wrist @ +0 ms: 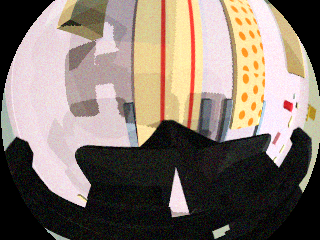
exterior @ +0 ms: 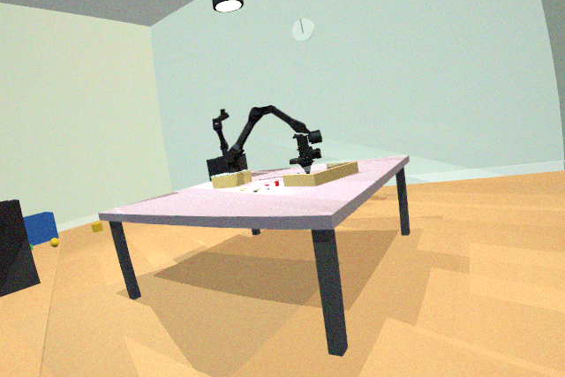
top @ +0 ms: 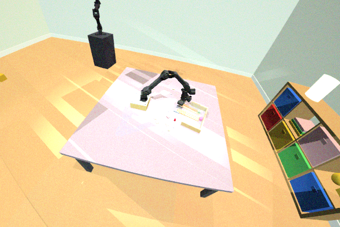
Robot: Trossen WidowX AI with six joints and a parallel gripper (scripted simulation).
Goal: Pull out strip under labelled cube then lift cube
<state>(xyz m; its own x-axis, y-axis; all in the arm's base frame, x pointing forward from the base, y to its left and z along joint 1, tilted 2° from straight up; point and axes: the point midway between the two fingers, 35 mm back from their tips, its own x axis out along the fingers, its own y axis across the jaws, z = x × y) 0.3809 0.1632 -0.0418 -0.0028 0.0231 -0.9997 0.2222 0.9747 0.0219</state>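
My gripper tip is now 110 mm to the left of the orange-dotted strip and 90 mm short of it. Round my gripper tip: small red piece (240 mm to the right, 20 mm behind).
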